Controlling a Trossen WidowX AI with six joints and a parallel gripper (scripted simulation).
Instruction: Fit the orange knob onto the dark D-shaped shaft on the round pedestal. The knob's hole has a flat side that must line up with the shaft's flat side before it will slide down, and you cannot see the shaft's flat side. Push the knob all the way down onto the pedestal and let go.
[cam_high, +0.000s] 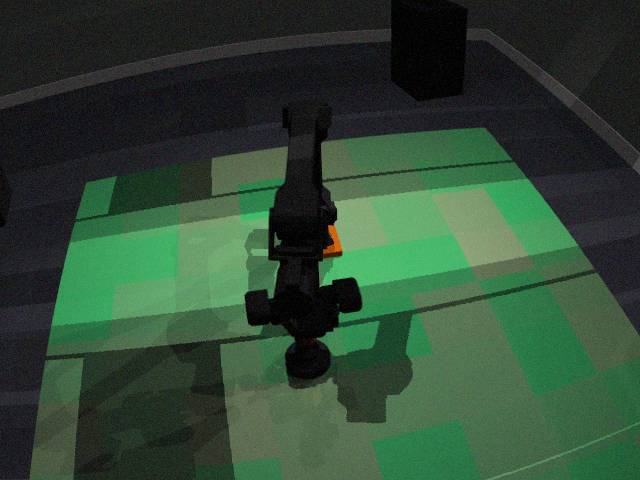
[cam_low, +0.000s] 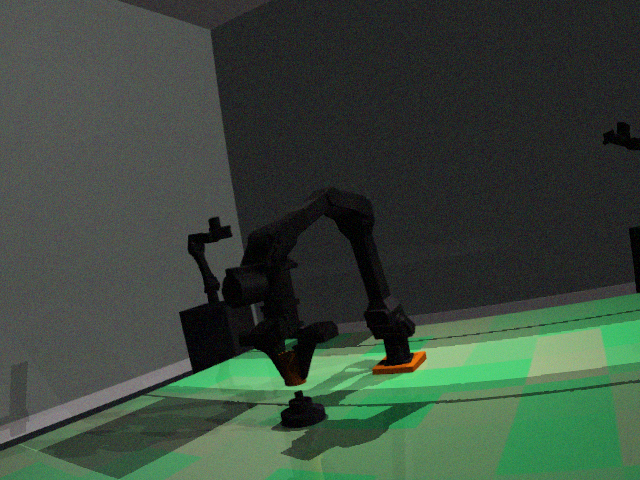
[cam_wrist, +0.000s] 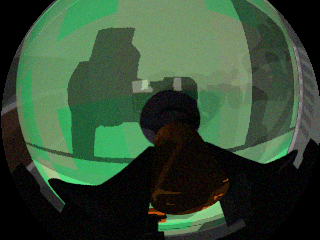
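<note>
My gripper tip is now 6 cm above the dark round pedestal. From my gripper tip the other things lie so: orange knob 2 cm above.
</note>
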